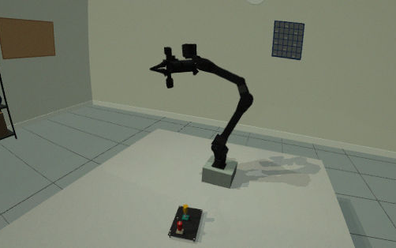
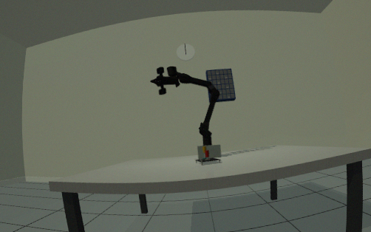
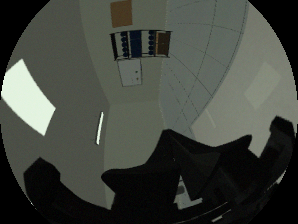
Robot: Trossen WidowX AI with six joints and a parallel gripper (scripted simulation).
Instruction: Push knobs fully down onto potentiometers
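Right now the yellow knob is 46 cm below my gripper tip, 31 cm to the left of it and 24 cm ahead of it. From my gripper tip the other things lie so: red knob 48 cm below, 32 cm to the left, 31 cm ahead.
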